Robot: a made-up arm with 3 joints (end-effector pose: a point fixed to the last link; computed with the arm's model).
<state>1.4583 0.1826 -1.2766</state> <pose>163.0 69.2 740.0 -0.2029 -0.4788 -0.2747 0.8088</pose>
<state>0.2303 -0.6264 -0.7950</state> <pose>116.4 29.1 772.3 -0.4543 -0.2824 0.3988 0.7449</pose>
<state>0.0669 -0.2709 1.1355</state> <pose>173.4 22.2 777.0 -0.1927 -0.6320 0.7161 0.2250</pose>
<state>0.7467 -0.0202 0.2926</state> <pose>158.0 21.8 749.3 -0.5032 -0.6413 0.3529 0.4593</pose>
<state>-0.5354 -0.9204 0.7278</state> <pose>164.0 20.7 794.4 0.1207 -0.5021 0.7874 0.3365</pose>
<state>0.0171 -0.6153 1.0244</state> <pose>168.7 24.2 777.7 -0.0945 -0.6297 0.7542 0.1604</pose>
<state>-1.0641 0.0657 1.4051</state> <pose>186.3 21.5 788.1 0.1191 -0.3537 0.7530 0.5420</pose>
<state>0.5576 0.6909 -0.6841</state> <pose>155.6 58.6 771.2 -0.3862 -0.1742 -0.1772 0.8883</pose>
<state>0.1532 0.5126 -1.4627</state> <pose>166.8 73.8 792.3 -0.3455 0.2219 -0.2941 0.8631</pose>
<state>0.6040 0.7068 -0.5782</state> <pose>155.5 55.9 767.9 -0.3965 -0.2256 -0.1589 0.8756</pose>
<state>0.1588 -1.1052 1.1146</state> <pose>166.4 30.9 774.4 -0.0321 0.6371 -0.7615 0.1146</pose>
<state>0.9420 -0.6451 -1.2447</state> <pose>131.3 41.2 725.7 -0.4901 -0.4445 0.0933 0.7440</pose>
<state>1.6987 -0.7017 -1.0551</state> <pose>185.9 38.6 700.4 -0.4900 -0.7357 -0.0348 0.4663</pose>
